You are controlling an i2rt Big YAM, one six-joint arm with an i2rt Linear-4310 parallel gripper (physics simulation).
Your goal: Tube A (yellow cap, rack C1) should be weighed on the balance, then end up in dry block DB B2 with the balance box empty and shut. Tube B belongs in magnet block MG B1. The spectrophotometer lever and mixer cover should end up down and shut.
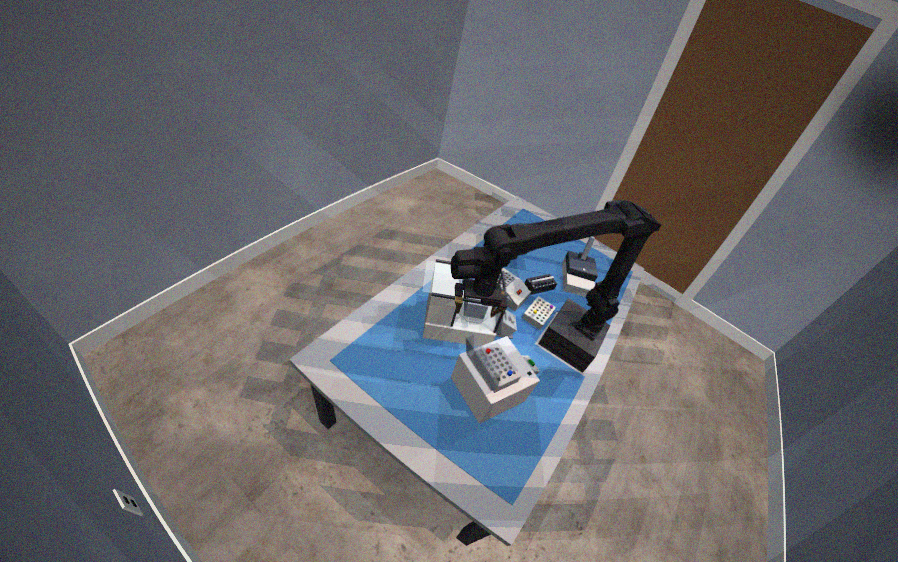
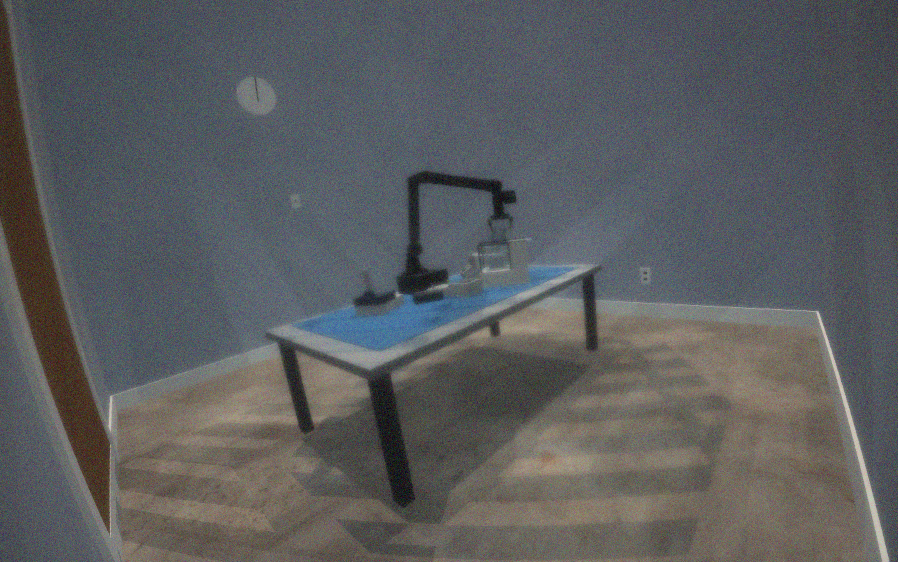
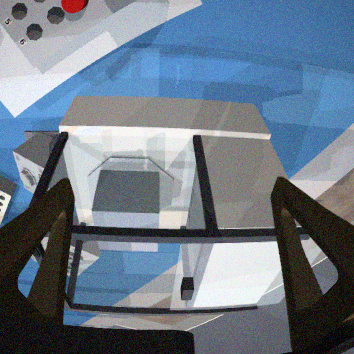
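Observation:
My gripper (image 1: 478,308) (image 2: 500,233) (image 3: 173,187) is open and empty, pointing down above the balance (image 1: 442,329) (image 2: 519,261) (image 3: 165,114). Its fingers straddle the black-framed glass box. The dark pan (image 3: 127,191) shows no tube on it. A black handle (image 3: 187,288) sits on the glass structure; how far the box is open is unclear. The white rack (image 1: 527,318) holds several tubes, among them a yellow cap (image 1: 535,310); cap letters are unreadable. The dark-topped device (image 1: 580,281) (image 2: 376,307) has its lever (image 1: 588,248) (image 2: 369,281) raised. The black slotted block (image 1: 541,282) (image 2: 428,295) stands near the rack.
A large white device (image 1: 493,400) bears a grey tube block with a red cap (image 1: 488,350) (image 3: 74,4) and a blue cap (image 1: 509,373). Its translucent cover appears upright. A white sloped device (image 1: 517,295) (image 2: 466,286) stands beside the balance. The arm base (image 1: 566,337) is behind the rack.

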